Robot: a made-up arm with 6 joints.
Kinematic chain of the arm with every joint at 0, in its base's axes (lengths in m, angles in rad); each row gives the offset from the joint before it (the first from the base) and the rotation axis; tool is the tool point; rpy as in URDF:
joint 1: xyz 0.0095 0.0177 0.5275 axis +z
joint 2: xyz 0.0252 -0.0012 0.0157 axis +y
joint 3: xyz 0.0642 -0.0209 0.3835 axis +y
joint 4: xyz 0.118 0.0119 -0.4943 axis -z
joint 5: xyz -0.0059 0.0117 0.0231 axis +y
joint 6: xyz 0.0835 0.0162 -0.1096 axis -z
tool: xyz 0.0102 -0.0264 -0.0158 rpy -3.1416 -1.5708 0
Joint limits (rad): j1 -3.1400..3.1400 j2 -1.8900..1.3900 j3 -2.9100..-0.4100 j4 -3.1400..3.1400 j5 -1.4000..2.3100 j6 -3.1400..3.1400
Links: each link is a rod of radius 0.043 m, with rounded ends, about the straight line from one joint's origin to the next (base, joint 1, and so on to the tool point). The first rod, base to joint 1, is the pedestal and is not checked.
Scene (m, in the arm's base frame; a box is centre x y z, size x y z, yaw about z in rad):
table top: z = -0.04
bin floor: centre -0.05 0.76 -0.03 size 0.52 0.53 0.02 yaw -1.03
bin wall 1: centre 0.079 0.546 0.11 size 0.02 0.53 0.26 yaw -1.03
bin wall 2: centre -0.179 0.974 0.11 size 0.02 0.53 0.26 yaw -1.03
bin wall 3: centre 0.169 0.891 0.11 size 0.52 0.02 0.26 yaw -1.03
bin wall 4: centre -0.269 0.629 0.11 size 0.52 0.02 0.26 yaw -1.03
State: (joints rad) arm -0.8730 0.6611 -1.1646 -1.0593 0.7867 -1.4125
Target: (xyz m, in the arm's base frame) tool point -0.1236 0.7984 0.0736
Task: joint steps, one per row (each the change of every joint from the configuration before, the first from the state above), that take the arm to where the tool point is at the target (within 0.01 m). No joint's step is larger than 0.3 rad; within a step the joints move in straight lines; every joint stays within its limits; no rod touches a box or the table.
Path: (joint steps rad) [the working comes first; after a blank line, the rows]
Joints at the target: 1.6787 1.2838 -1.7324 -0.9645 0.3993 -1.4023
Straight joint move there: touches bin wall 1, bin wall 3.

1: 0.2693 -0.0648 -0.2578 0.0435 -0.1022 -0.0181
2: 0.2694 -0.0648 -0.2578 0.0434 -0.1021 -0.0182
3: 0.2693 -0.0648 -0.2578 0.0435 -0.1022 -0.0181
4: 0.2693 -0.0648 -0.2578 0.0434 -0.1022 -0.0181
5: 0.2694 -0.0648 -0.2578 0.0435 -0.1021 -0.0182
6: 0.2693 -0.0648 -0.2578 0.0434 -0.1022 -0.0181
7: 0.2339 0.2529 0.2448 -0.0414 0.0564 0.0298
8: 0.2340 0.2529 0.2447 -0.0415 0.0564 0.0297
9: 0.2339 0.2528 0.2447 -0.0415 0.0564 0.0298
10: 0.2339 0.2529 0.2448 -0.0415 0.0564 0.0297

